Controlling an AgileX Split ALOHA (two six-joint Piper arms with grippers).
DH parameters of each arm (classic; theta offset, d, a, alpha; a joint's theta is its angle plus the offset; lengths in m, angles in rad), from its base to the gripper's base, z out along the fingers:
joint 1: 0 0.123 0 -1.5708
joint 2: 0.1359 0 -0.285 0
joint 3: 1.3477 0 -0.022 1.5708
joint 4: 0 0.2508 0 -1.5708
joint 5: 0 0 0.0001 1.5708
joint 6: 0 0.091 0 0
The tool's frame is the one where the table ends.
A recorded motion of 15 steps. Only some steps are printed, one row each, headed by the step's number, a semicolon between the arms.
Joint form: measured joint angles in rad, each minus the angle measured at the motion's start. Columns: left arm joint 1, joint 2, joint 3, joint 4, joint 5, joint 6; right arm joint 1, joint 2, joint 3, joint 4, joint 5, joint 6.
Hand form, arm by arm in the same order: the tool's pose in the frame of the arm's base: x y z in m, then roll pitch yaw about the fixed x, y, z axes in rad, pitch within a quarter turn. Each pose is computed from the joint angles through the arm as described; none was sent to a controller.
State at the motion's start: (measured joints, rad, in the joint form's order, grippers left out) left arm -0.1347 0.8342 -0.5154 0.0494 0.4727 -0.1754; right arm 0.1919 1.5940 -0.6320 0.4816 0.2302 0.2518
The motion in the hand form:
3: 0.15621 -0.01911 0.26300 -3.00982 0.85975 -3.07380; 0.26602 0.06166 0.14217 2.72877 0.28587 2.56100
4: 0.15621 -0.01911 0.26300 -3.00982 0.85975 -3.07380; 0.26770 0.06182 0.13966 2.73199 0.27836 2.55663
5: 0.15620 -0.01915 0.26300 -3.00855 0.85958 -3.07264; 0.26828 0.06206 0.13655 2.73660 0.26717 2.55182
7: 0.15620 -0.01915 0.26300 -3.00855 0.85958 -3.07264; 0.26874 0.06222 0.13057 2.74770 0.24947 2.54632
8: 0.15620 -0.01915 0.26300 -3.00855 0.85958 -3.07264; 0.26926 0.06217 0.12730 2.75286 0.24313 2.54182
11: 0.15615 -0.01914 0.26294 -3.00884 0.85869 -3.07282; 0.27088 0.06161 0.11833 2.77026 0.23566 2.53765
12: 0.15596 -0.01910 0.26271 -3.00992 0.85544 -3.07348; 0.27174 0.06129 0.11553 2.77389 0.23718 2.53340
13: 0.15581 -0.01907 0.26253 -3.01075 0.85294 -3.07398; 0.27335 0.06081 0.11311 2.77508 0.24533 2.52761
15: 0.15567 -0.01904 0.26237 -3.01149 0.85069 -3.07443; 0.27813 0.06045 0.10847 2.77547 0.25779 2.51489
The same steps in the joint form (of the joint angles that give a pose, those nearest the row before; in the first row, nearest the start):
3: 0.0000 0.0000 0.0000 -0.0003 0.0000 0.0001; 0.0000 0.0354 -0.0236 0.0202 -0.0058 -0.0040
4: 0.0000 0.0000 0.0000 -0.0003 0.0000 0.0001; -0.0008 0.0488 -0.0287 0.0256 -0.0067 -0.0041
5: 0.0000 0.0000 0.0000 -0.0011 0.0000 0.0000; -0.0008 0.0614 -0.0301 0.0332 -0.0068 -0.0040
7: 0.0000 0.0000 0.0000 -0.0011 0.0000 0.0000; -0.0008 0.0836 -0.0300 0.0428 -0.0092 -0.0040
8: 0.0000 0.0000 0.0000 -0.0011 0.0000 0.0000; -0.0008 0.0961 -0.0300 0.0479 -0.0144 -0.0039
11: 0.0000 0.0000 0.0000 -0.0011 0.0009 0.0000; -0.0008 0.1306 -0.0300 0.0511 -0.0344 -0.0041
12: 0.0000 0.0000 0.0000 -0.0012 0.0042 0.0000; -0.0008 0.1419 -0.0300 0.0533 -0.0458 -0.0041
13: 0.0000 0.0000 0.0000 -0.0011 0.0068 0.0000; -0.0008 0.1531 -0.0311 0.0548 -0.0633 -0.0040
15: 0.0000 0.0000 0.0000 -0.0012 0.0091 0.0000; -0.0008 0.1794 -0.0411 0.0607 -0.0919 -0.0041

